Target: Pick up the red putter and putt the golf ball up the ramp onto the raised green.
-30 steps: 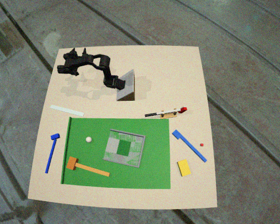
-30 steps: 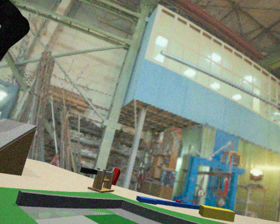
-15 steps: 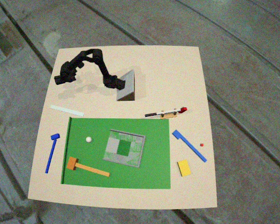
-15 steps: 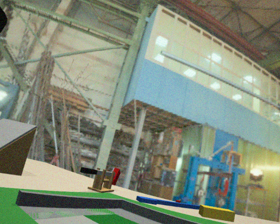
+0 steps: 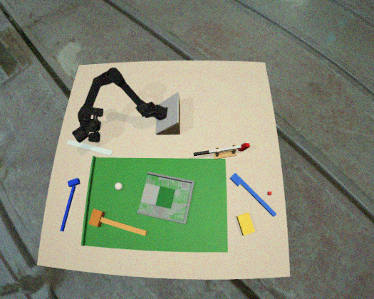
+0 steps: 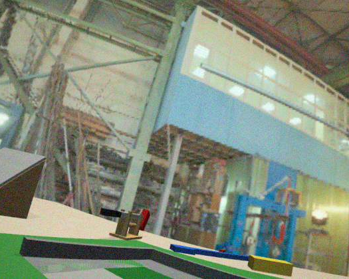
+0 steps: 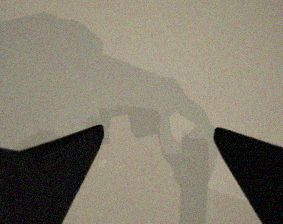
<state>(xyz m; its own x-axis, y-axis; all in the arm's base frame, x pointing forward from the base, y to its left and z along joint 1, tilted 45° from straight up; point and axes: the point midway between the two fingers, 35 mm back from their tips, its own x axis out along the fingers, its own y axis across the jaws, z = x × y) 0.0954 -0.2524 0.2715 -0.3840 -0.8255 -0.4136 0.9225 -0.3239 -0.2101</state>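
My gripper tip is now 34 cm short of the white golf ball, 20 cm to the right of it and 1 cm above it. Round my gripper tip: blue putter (47 cm ahead, 7 cm to the right, 2 cm below); pale strip (14 cm ahead, 4 cm to the right, 4 cm below); wooden stand (10 cm ahead, 73 cm to the left).
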